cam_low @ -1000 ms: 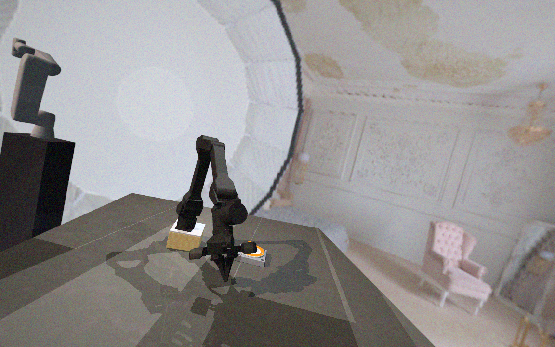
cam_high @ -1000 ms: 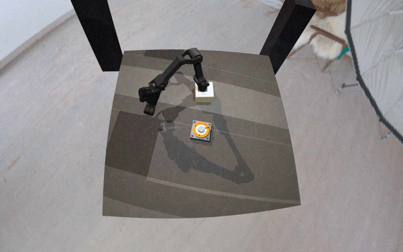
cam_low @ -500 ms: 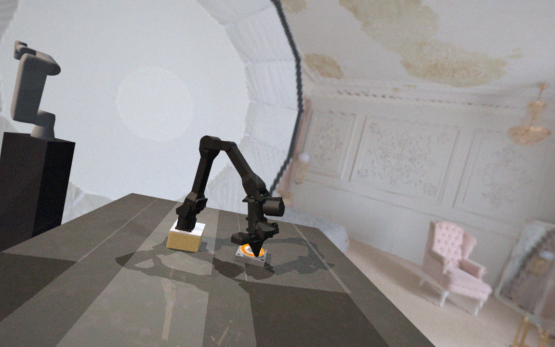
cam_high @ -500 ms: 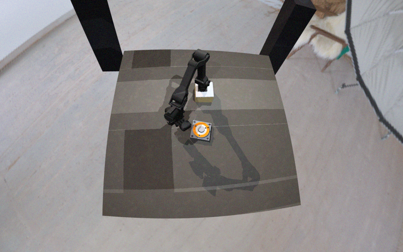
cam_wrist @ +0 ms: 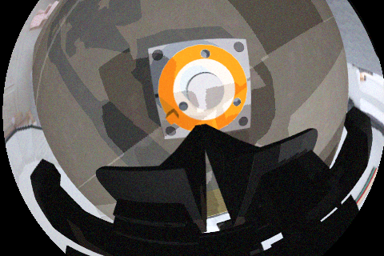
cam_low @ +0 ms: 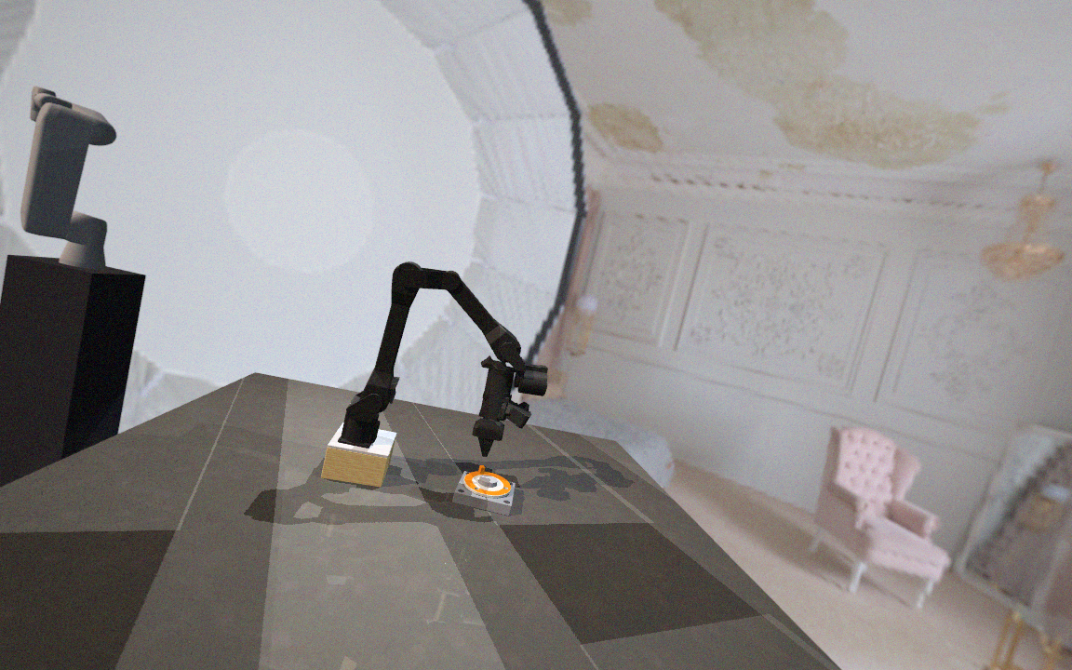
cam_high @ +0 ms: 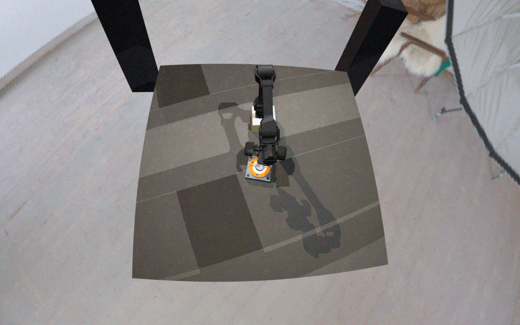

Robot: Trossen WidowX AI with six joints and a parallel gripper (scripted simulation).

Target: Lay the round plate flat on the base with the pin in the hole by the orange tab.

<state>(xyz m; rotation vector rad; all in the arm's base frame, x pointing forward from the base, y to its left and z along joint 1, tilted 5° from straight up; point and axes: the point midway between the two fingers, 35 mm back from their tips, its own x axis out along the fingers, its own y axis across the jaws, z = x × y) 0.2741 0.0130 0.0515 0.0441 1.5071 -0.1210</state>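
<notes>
Right now the square grey base is 2 cm ahead of my gripper tip, 1 cm to the right of it and 6 cm below it.
</notes>
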